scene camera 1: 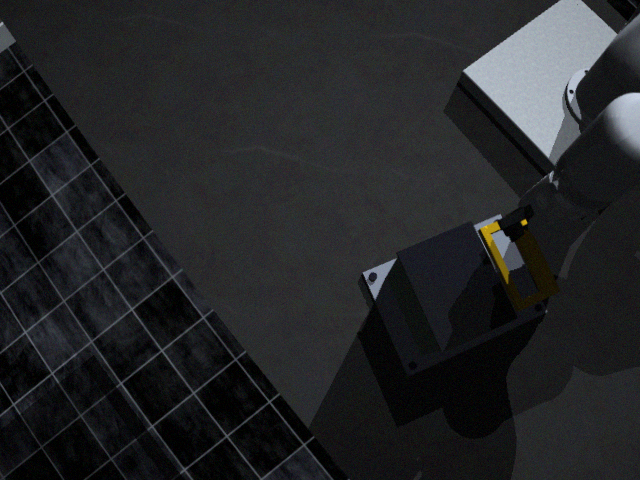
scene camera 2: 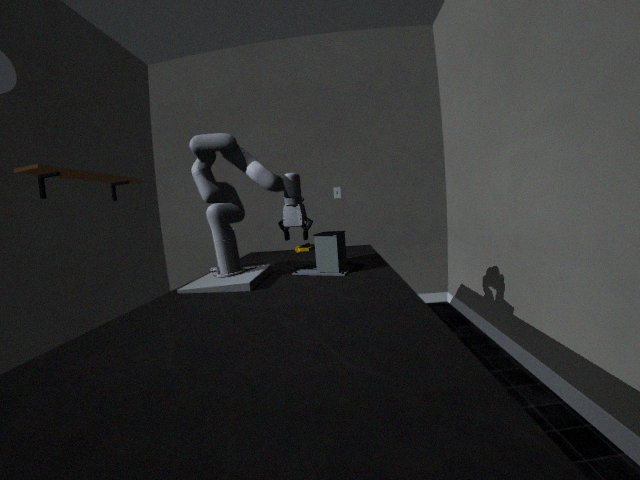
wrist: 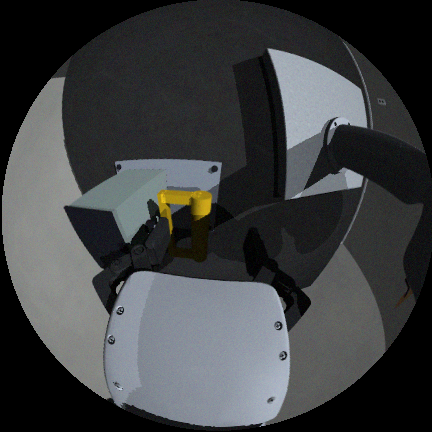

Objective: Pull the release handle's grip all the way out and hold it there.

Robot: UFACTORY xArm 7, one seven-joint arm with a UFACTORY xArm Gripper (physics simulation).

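The release handle's yellow rectangular grip (scene camera 1: 540,263) (scene camera 2: 302,249) (wrist: 201,204) stands out from the side of a box-shaped housing (scene camera 1: 439,273) (scene camera 2: 327,253) (wrist: 132,187). A gap shows between the grip's outer bar and the housing. The housing sits on a light base plate (scene camera 1: 381,276) (wrist: 192,174) with dark bolts. My gripper (scene camera 2: 296,237) (wrist: 207,232) is open and empty, pointing down, its fingertips a little above the grip. In the wrist view, the outer bar appears between the fingers, and the left finger overlaps the housing. In scene camera 1, one dark finger overlaps the grip's upper end; the other is hidden.
The arm's white base block (scene camera 1: 535,72) (scene camera 2: 222,281) (wrist: 320,100) stands on the same dark table, on the grip's side of the housing. A wooden shelf (scene camera 2: 77,174) is on the left wall. Dark floor tiles (scene camera 1: 103,248) lie past the table edge.
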